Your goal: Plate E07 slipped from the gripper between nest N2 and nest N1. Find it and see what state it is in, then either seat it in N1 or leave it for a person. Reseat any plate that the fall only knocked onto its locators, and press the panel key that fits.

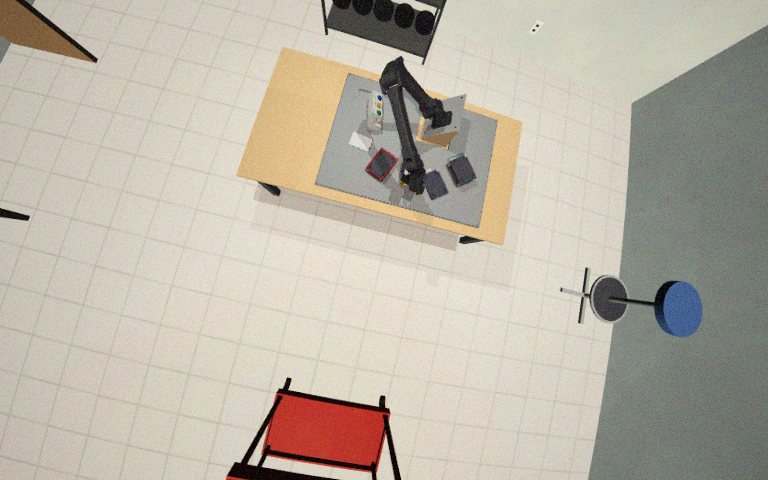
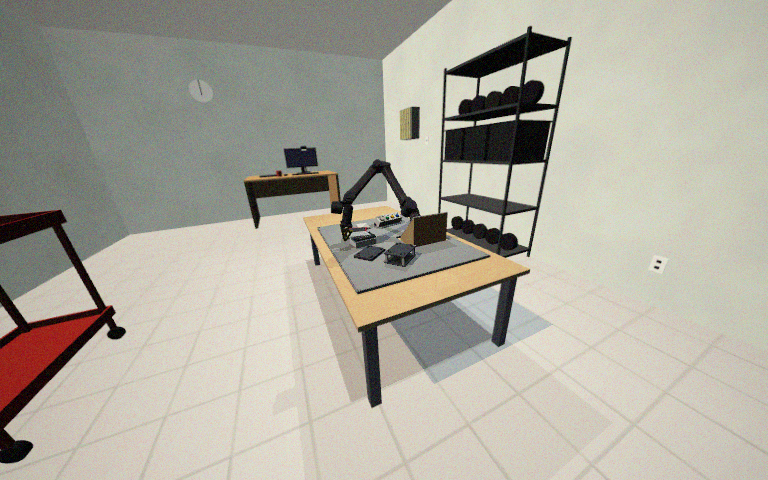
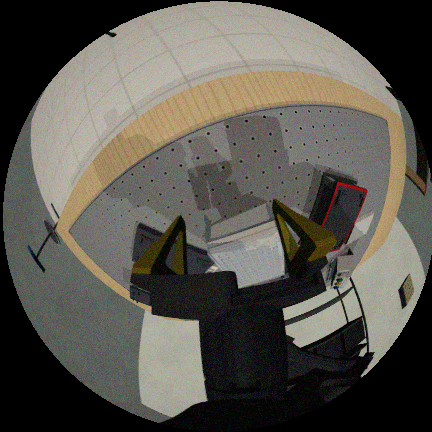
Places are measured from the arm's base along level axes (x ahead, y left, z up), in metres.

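Pixels of known places: gripper, fingertip midpoint: (image 1: 408,190) (image 2: 344,238) (image 3: 227,210); arm's base, origin of the base link: (image 1: 442,120) (image 2: 418,224).
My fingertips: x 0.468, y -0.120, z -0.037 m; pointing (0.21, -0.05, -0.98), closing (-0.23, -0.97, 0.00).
Note:
For each thing: its middle in the pictures, then the offset to it from my fingertips. Level surfaces: height alone.
- grey perforated mat, its level: 0.064 m down
- dark flat nest, body centre: (image 3: 168,259) (image 2: 370,252) (image 1: 434,184) 0.098 m back, 0.165 m left, 0.054 m down
- dark tray with a red rim, body centre: (image 3: 335,218) (image 1: 381,165) (image 2: 355,232) 0.134 m back, 0.185 m right, 0.041 m down
- key panel, body centre: (image 3: 340,274) (image 1: 375,110) (image 2: 388,219) 0.460 m back, 0.291 m right, 0.022 m down
- raised dark nest with a plate, body centre: (image 3: 155,295) (image 2: 400,253) (image 1: 461,171) 0.216 m back, 0.315 m left, 0.030 m down
- white card, body centre: (image 3: 359,227) (image 1: 360,141) 0.256 m back, 0.338 m right, 0.057 m down
A clear well plate (image 3: 245,257) (image 1: 403,197) with a fine grid of wells lies on the grey perforated mat (image 1: 344,167) (image 3: 322,132), near the mat's front edge. My gripper (image 3: 227,210) (image 1: 411,185) (image 2: 346,234) is open, low over the plate, with one yellow finger on each side of it and not closed on it. A dark flat nest (image 1: 435,185) (image 2: 369,252) (image 3: 141,239) lies just to one side. A dark tray with a red rim (image 1: 381,164) (image 3: 344,213) lies on the other side. The key panel (image 1: 375,110) (image 2: 388,219) (image 3: 340,278) with coloured keys stands at the back of the mat.
A raised dark nest with a plate (image 1: 461,170) (image 2: 400,253) stands further right. A wooden wedge with a grey board (image 1: 439,129) (image 2: 427,230) is behind the arm. A white card (image 1: 360,141) lies near the panel. A black shelf rack (image 2: 522,119) stands beside the table.

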